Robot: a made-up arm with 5 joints.
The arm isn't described. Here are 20 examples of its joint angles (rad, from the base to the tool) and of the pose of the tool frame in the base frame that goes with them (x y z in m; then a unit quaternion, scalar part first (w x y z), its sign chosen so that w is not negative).
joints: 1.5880 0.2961 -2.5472 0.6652 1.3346
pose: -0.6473 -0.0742 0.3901 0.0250 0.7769 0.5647 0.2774
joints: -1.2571 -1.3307 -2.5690 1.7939 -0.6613
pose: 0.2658 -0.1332 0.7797 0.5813 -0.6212 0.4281 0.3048
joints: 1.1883 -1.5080 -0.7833 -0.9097 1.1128
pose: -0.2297 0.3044 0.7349 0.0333 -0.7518 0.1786 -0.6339
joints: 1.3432 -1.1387 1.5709 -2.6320 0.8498
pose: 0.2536 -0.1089 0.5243 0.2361 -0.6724 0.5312 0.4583
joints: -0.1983 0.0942 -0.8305 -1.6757 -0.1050
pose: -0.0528 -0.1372 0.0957 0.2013 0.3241 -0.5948 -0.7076
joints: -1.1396 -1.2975 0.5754 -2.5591 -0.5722
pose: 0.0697 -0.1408 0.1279 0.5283 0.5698 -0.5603 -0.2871
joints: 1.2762 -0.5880 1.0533 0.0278 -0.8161
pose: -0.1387 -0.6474 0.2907 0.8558 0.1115 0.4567 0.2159
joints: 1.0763 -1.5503 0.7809 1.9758 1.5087
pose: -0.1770 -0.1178 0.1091 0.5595 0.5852 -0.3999 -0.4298
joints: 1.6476 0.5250 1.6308 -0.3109 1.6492
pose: -0.3462 -0.1087 0.9600 0.2569 -0.6721 -0.5491 0.4253
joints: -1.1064 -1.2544 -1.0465 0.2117 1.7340
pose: -0.4540 -0.2242 0.1872 0.8615 0.4073 0.0359 -0.3010
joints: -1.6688 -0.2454 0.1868 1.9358 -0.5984
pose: -0.5523 0.0246 0.8265 0.4628 0.0863 0.4700 -0.7466
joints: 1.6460 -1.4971 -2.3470 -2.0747 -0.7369
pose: -0.1275 0.2103 0.8240 0.0683 0.3829 -0.3621 0.8471
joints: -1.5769 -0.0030 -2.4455 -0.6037 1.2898
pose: -0.5152 0.1960 0.4207 0.4658 0.6668 0.2681 -0.5162
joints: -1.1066 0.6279 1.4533 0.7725 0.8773
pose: 0.1392 0.0442 0.1527 0.2533 -0.0413 0.4449 0.8580
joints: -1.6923 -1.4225 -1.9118 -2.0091 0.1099
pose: -0.4750 -0.2844 0.1544 0.5030 0.4453 0.7087 0.2153
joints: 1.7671 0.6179 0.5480 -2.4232 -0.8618
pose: -0.5929 -0.0515 0.6799 0.4680 -0.6104 -0.1999 -0.6069
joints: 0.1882 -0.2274 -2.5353 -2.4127 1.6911
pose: -0.1649 0.0296 1.0462 0.3573 -0.7135 0.3947 -0.4554
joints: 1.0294 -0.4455 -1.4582 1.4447 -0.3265
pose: -0.6178 -0.4204 0.7861 0.3020 -0.5487 -0.7796 0.0073
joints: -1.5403 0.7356 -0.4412 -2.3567 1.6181
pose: -0.3158 -0.4336 0.8628 0.7763 -0.5062 -0.3614 -0.1024
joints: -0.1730 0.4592 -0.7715 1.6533 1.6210
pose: -0.1561 -0.4737 0.1865 0.8932 0.3814 0.2061 0.1196
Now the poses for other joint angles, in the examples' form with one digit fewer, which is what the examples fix.
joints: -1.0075 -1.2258 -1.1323 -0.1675 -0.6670
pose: -0.592 -0.113 0.884 0.071 -0.582 -0.766 0.263
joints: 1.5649 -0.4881 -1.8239 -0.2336 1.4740
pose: -0.506 0.114 0.786 0.364 -0.812 -0.060 -0.453
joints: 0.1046 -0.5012 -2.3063 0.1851 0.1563
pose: -0.566 -0.137 0.978 0.367 -0.753 -0.544 0.049
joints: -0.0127 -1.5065 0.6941 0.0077 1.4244
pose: -0.058 -0.308 0.191 0.818 0.371 0.239 0.369
